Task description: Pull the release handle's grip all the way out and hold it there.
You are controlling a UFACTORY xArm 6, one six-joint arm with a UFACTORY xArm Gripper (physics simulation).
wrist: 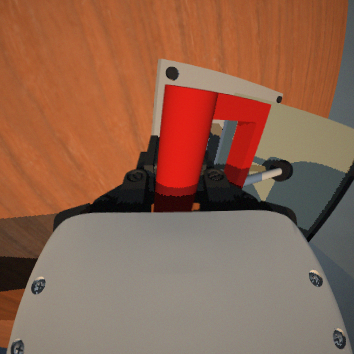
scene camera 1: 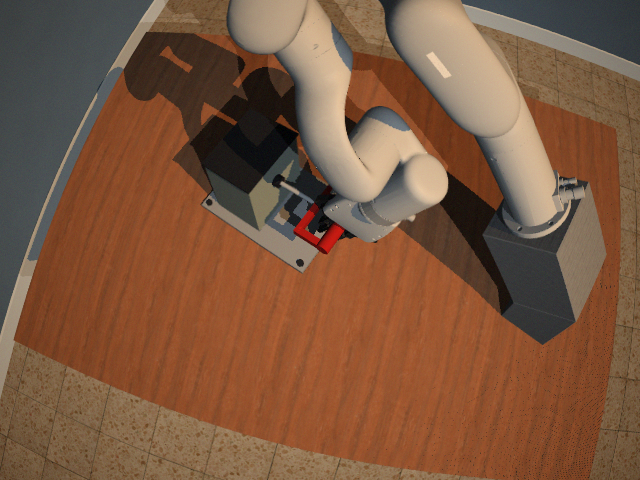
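Note:
The release handle's red grip (scene camera 1: 331, 241) (wrist: 185, 142) is a thick round bar joined to a red bracket (scene camera 1: 309, 236) (wrist: 245, 107). A metal rod (scene camera 1: 297, 191) (wrist: 262, 177) runs from a black collar on the housing's face to the bracket and shows a length between them. My gripper (wrist: 174, 151) is shut on the red grip, with a black finger on each side of it. In the scene view the arm's wrist covers much of the fingers and part of the grip. The fingertips are largely hidden in both views.
The box-shaped housing (scene camera 1: 232, 198) (wrist: 305, 135) with a dark top stands on a light base plate (scene camera 1: 268, 248) (wrist: 220, 82) with black bolts. The plate lies on the wooden table (scene camera 1: 310, 361) (wrist: 75, 100). The arm's grey pedestal (scene camera 1: 532, 273) stands at the right.

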